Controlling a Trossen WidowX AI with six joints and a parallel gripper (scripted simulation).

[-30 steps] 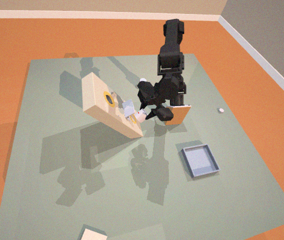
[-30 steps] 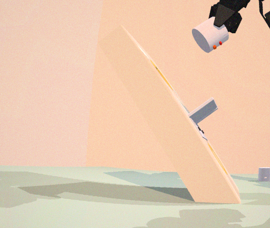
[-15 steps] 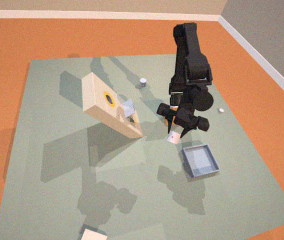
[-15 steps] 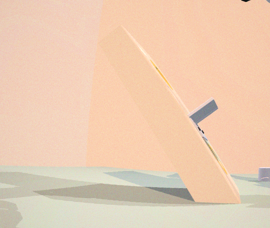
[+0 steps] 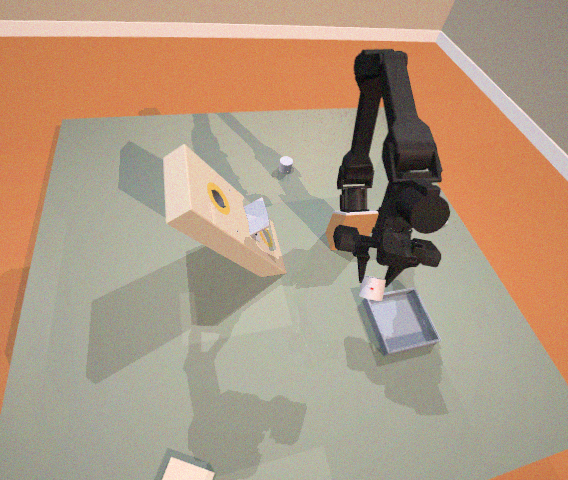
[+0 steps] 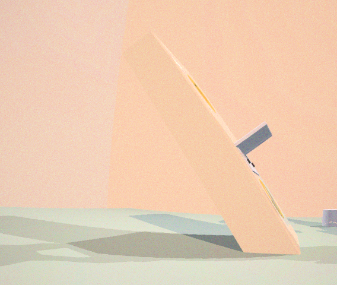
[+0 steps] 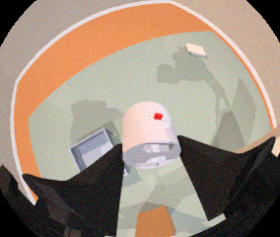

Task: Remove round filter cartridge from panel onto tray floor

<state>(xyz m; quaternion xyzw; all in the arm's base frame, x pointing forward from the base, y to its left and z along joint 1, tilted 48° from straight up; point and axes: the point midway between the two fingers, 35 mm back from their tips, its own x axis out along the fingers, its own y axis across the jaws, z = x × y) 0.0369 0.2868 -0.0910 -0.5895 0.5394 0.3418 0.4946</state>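
My gripper tip is 24 cm above the grey tray, 17 cm past it and 1 cm to the left of it. The rest, counted from my gripper tip: round filter cartridge right at my gripper tip; then grey bracket 23 cm to the right, 22 cm ahead, 11 cm below; then cream service panel 27 cm ahead, 22 cm to the right, 10 cm below.
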